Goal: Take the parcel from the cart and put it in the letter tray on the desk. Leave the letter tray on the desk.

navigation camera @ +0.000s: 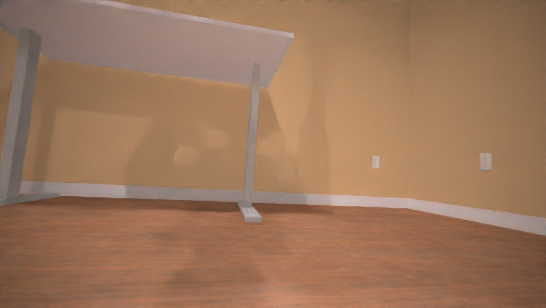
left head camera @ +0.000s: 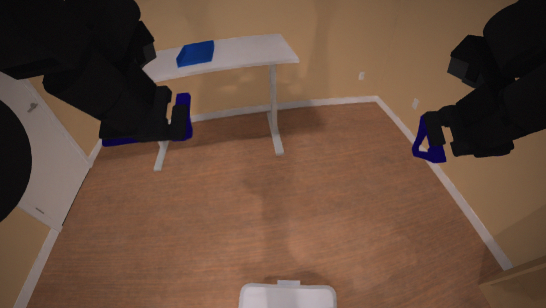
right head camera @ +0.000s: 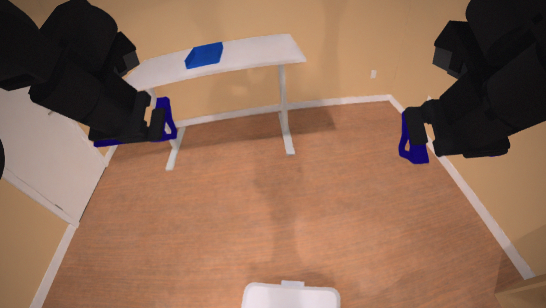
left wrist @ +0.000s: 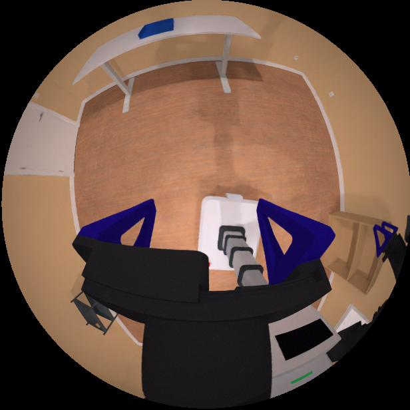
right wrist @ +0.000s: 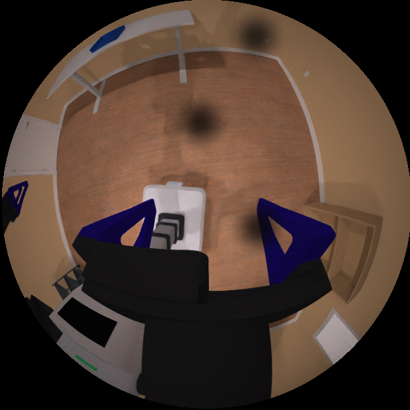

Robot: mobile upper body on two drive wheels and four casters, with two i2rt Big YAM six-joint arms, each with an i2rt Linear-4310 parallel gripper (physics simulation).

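Places are measured from the left arm's base along level axes (x back, y right, z up), in metres.
Pixels of known places: left gripper, fingertip midpoint: [left head camera: 165,135] [right head camera: 153,137]; right gripper, fingertip midpoint: [left head camera: 435,150] [right head camera: 426,149].
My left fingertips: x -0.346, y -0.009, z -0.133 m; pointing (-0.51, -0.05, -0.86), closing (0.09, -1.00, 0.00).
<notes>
Behind a point stands the place of what it marks.
The blue letter tray [left head camera: 196,54] {y -0.553, x -1.746, z -0.457 m} [right head camera: 205,55] {y -0.559, x -1.763, z -0.457 m} [left wrist: 156,28] [right wrist: 107,39] sits on the white desk [left head camera: 250,50] {y -0.101, x -1.748, z -0.460 m} [right head camera: 260,51] {y -0.080, x -1.730, z -0.460 m} [left wrist: 210,25] [right wrist: 160,22] [navigation camera: 150,45] {y -0.543, x -1.693, z -0.485 m}, which stands against the far wall. My left gripper [left wrist: 206,204] is open and empty, held in the air well short of the desk. My right gripper [right wrist: 206,204] is open and empty, in the air farther to the right. The parcel does not show in these views. A small dark frame with shelves [left wrist: 91,312] stands at the lower left in the left wrist view; I cannot tell whether it is the cart.
A wooden shelf unit [left wrist: 365,218] [right wrist: 350,211] stands along the right wall. A white door [left head camera: 50,165] {y -2.015, x -0.916, z -0.976 m} [left wrist: 42,142] is at the left. My own white base [left head camera: 287,297] {y 0.221, x -0.249, z -1.150 m} [right head camera: 291,298] {y 0.226, x -0.248, z -1.150 m} shows at the bottom of the head views. The desk's legs [navigation camera: 251,140] {y 0.058, x -1.840, z -0.979 m} reach the wooden floor.
</notes>
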